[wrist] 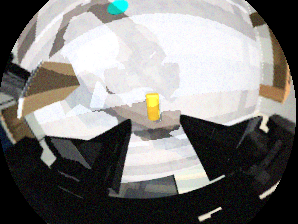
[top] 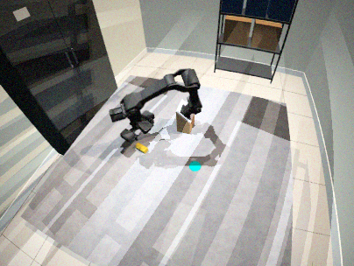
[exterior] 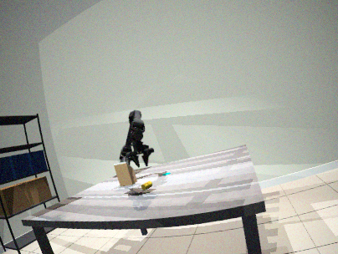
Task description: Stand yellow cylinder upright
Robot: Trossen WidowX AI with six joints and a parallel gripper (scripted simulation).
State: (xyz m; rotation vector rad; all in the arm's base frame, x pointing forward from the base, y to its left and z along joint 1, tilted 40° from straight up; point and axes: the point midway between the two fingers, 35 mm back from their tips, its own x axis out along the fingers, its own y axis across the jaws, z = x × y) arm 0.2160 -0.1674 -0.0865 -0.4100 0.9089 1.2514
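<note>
Right now my gripper tip is 110 mm above the yellow tall cylinder and 20 mm to the left of it. Round my gripper tip: cyan circle (290 mm to the left, 130 mm below, 40 mm ahead).
</note>
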